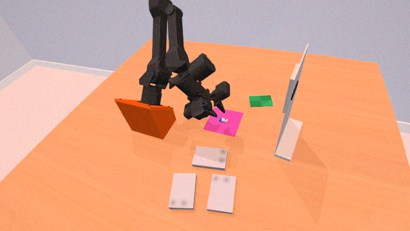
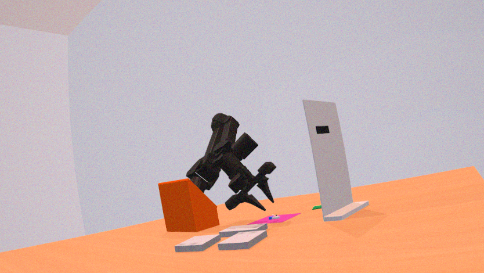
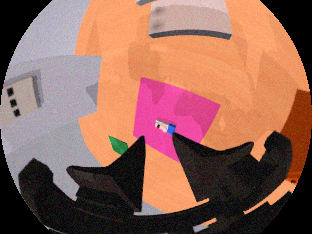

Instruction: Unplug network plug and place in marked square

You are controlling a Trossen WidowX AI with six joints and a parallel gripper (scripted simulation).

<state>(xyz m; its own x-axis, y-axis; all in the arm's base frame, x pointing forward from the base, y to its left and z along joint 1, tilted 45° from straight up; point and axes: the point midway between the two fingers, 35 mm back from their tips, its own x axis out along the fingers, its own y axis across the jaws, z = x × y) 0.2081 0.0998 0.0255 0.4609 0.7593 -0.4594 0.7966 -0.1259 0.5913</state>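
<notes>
Now: the network plug 10 mm ahead of my gripper tip, 10 mm to the left of it and 30 mm below it. From my gripper tip the other things lie so: magenta square (10 mm ahead, 10 mm to the left, 40 mm below); then upright white panel (230 mm ahead, 100 mm above).
</notes>
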